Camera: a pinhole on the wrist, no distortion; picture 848 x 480 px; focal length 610.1 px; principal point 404.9 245.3 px. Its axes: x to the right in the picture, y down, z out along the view. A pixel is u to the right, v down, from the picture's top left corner.
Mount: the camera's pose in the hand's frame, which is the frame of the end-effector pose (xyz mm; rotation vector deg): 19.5 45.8 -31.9 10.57 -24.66 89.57
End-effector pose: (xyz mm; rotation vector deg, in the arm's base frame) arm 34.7 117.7 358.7 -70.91 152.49 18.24
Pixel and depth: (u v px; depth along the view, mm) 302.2 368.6 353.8
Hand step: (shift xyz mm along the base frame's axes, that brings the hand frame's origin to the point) 194.6 53.4 -237.0
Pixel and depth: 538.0 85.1 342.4
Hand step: 4.5 37.8 -325.5
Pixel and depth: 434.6 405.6 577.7
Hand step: 289.0 197.5 -423.0
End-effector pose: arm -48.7 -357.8 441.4 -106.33 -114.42 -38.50
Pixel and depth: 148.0 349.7 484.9
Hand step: -288.4 58.6 -371.9
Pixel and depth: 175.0 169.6 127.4
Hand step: -43.6 51.2 -52.6
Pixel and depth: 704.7 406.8 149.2
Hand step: 70.5 33.4 -122.7
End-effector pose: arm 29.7 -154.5 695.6 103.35 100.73 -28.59
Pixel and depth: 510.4 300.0 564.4
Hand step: -23.9 -415.1 -331.3
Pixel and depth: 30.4 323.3 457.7
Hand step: -357.5 -250.5 -203.5
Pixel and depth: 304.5 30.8 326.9
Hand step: -90.9 -100.3 -275.3
